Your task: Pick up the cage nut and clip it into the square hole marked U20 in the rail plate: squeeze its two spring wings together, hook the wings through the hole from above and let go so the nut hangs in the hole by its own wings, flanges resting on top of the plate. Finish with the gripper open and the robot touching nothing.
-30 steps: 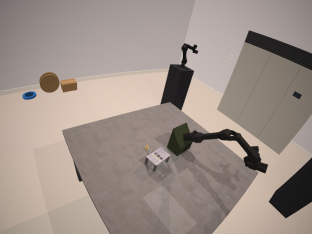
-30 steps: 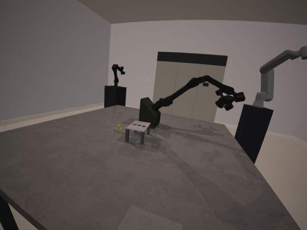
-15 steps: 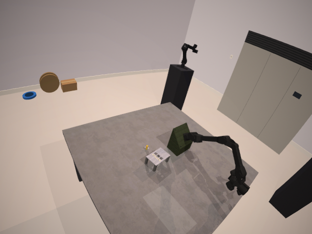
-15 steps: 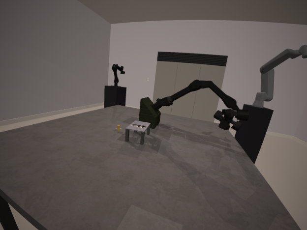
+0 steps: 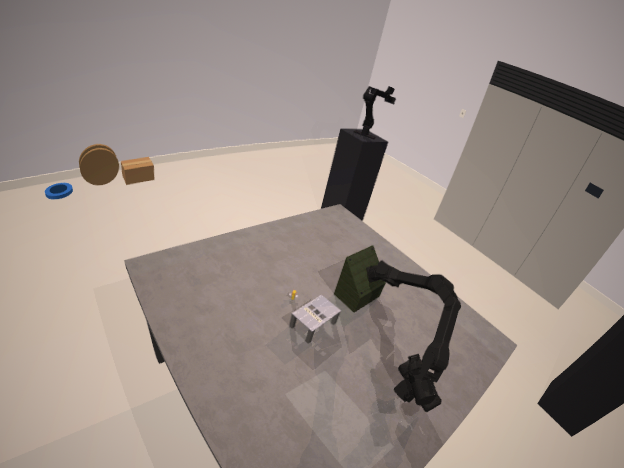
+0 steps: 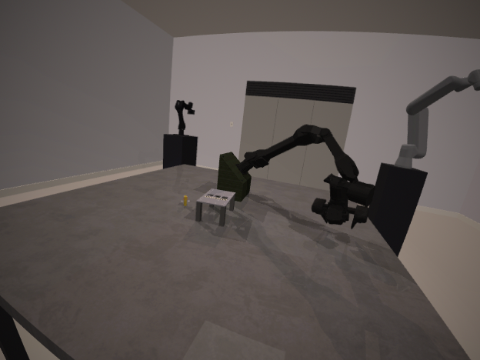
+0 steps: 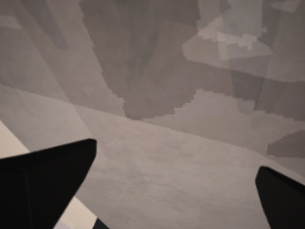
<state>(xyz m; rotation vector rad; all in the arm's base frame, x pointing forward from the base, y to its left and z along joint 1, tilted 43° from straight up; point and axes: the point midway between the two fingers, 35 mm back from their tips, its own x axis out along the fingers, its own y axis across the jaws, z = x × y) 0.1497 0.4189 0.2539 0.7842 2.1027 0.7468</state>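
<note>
My gripper tip is 15 cm short of the yellow cage nut and 60 cm to the left of it.
</note>
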